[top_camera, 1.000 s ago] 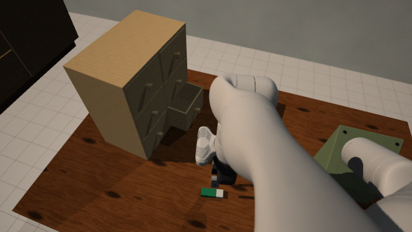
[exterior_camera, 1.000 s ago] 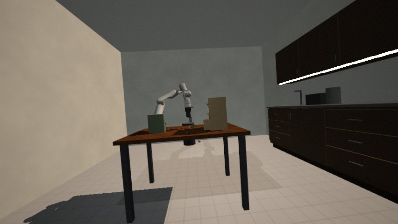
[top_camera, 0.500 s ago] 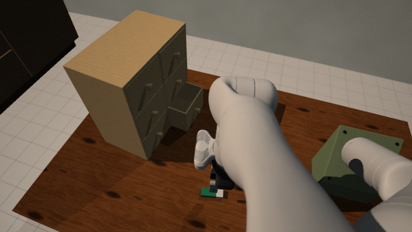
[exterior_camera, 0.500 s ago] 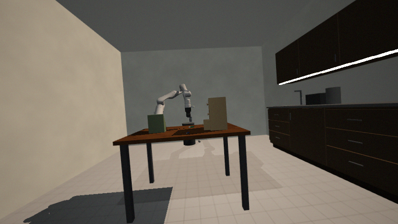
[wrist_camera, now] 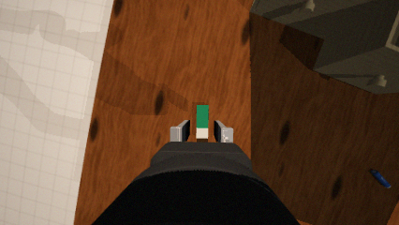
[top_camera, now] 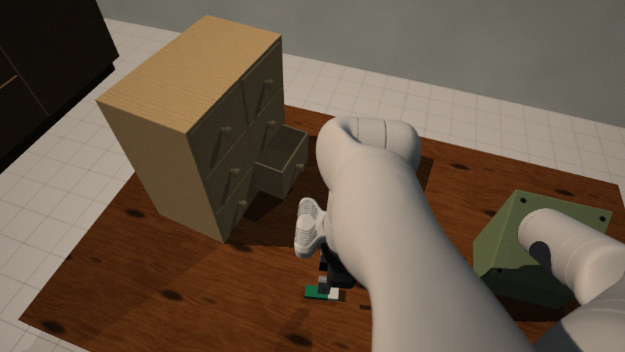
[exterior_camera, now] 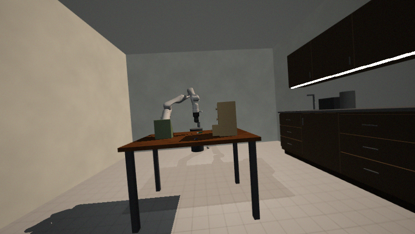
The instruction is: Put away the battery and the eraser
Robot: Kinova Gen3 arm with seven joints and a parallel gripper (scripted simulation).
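The eraser is 80 mm below my hand. Round my hand: nine-volt battery 330 mm ahead, 200 mm to the right, 140 mm above; small blue stick 20 mm ahead, 390 mm to the right, 80 mm below.
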